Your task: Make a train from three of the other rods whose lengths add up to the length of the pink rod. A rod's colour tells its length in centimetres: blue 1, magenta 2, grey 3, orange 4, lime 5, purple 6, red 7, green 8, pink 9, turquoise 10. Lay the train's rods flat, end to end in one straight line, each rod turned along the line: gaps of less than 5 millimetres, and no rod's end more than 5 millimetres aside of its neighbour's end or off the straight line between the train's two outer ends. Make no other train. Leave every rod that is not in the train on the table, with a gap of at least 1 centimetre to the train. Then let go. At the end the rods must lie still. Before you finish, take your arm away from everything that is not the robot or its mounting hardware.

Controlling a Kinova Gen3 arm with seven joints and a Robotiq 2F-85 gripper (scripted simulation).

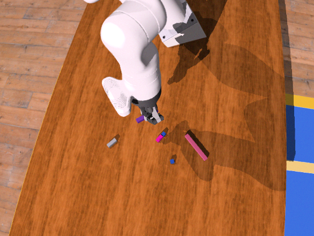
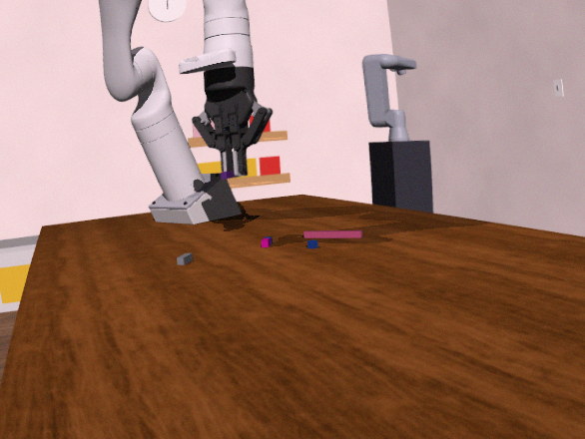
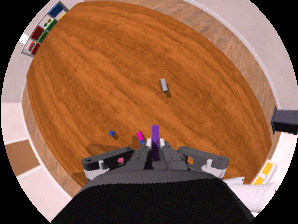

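My gripper is now 120 mm above the magenta rod, 30 mm to the right of it and 20 mm short of it. From my hand the other things lie so: small blue rod (120 mm below, 80 mm to the left, 80 mm ahead); grey rod (120 mm below, 100 mm to the right, 60 mm ahead); purple rod (10 mm below).
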